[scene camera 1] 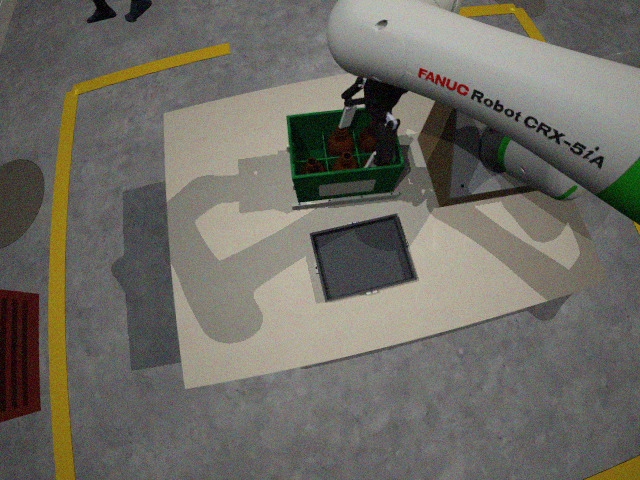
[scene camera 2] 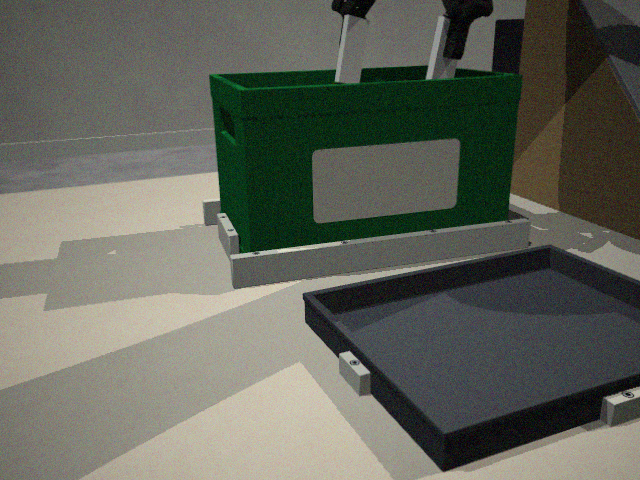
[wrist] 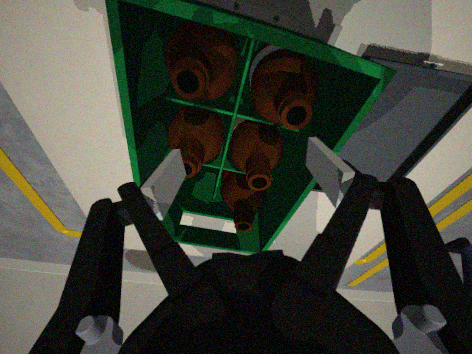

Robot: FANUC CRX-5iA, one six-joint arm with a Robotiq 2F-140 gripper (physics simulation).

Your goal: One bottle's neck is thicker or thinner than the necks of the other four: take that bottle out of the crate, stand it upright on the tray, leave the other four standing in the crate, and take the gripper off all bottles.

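Frame: origin at the arm's base, x ahead, y left, z up, level; centimetres.
Seen in the pictures: gripper, fingertip midpoint: (scene camera 1: 356,146) (wrist: 243,157); arm's base, origin of the base link: (scene camera 1: 503,143).
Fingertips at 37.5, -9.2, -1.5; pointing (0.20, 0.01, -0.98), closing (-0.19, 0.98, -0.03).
Pixels of each thing's middle, then the offset from my fingertips to it, as dx, dy, dz. "*": a spot on its surface instead.
- green crate, body centre: (scene camera 2: 354,158) (wrist: 227,142) (scene camera 1: 342,157) +2.9, -1.9, -7.2
- far-left bottle, body centre: (wrist: 203,61) (scene camera 1: 371,141) -6.7, -5.1, -7.5
- far-right bottle, body centre: (wrist: 282,87) -4.9, +3.9, -7.5
- middle-left bottle, body centre: (wrist: 197,133) (scene camera 1: 340,145) +2.1, -6.2, -7.4
- middle-right bottle, body centre: (wrist: 256,145) (scene camera 1: 345,170) +3.2, +2.1, -7.5
- lowest bottle, body centre: (wrist: 243,188) (scene camera 1: 313,176) +12.0, +1.4, -7.5
- dark tray, surface spot: (scene camera 2: 491,351) (scene camera 1: 353,264) * +7.4, +26.2, -15.5
The green crate (scene camera 1: 307,189) (scene camera 2: 281,175) (wrist: 122,90) has six compartments and holds five brown bottles. In the wrist view these are a far-left bottle (wrist: 216,55), a far-right bottle (wrist: 280,75), a middle-left bottle (wrist: 200,129), a middle-right bottle (wrist: 255,144) and a lowest bottle (wrist: 235,190). The lower-left compartment is empty. My gripper (scene camera 1: 357,142) (scene camera 2: 393,78) (wrist: 243,157) is wide open and empty, its fingertips low at the crate's opening. Differing distances make the necks hard to compare. The dark tray (scene camera 1: 361,260) (scene camera 2: 491,351) (wrist: 390,125) is empty.
Grey rails (scene camera 2: 382,245) edge the crate's base. A brown block-like stand (scene camera 1: 436,155) (scene camera 2: 594,139) is right of the crate. The white arm (scene camera 1: 465,77) reaches over from the right. A person's feet (scene camera 1: 100,11) show at the back left in scene camera 1.
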